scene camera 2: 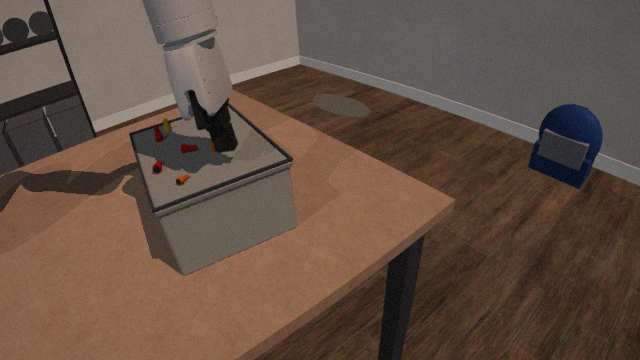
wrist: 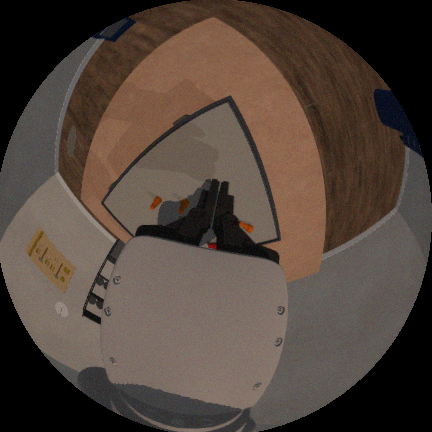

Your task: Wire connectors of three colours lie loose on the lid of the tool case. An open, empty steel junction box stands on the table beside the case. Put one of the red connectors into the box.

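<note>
The tool case (scene camera 2: pixel 240 215) stands on the table with several connectors on its lid (scene camera 2: pixel 255 155) (wrist: pixel 235 150). In the scene view, one red connector (scene camera 2: pixel 158 134) stands near the back left beside a yellow one (scene camera 2: pixel 166 126). Another red connector (scene camera 2: pixel 189 148) lies near the lid's middle, and a third (scene camera 2: pixel 157 167) is near the left edge. An orange connector (scene camera 2: pixel 182 179) (wrist: pixel 246 226) lies toward the front; another (scene camera 2: pixel 213 145) is partly hidden behind the fingers. My gripper (scene camera 2: pixel 227 149) (wrist: pixel 217 191) is shut and empty, low over the lid. The junction box does not show in either view.
The wooden table (scene camera 2: pixel 350 190) (wrist: pixel 295 165) extends around the case. A blue bin (scene camera 2: pixel 570 145) and a pale disc (scene camera 2: pixel 341 105) are on the floor beyond it. A dark shelf unit (scene camera 2: pixel 37 92) stands at the back left.
</note>
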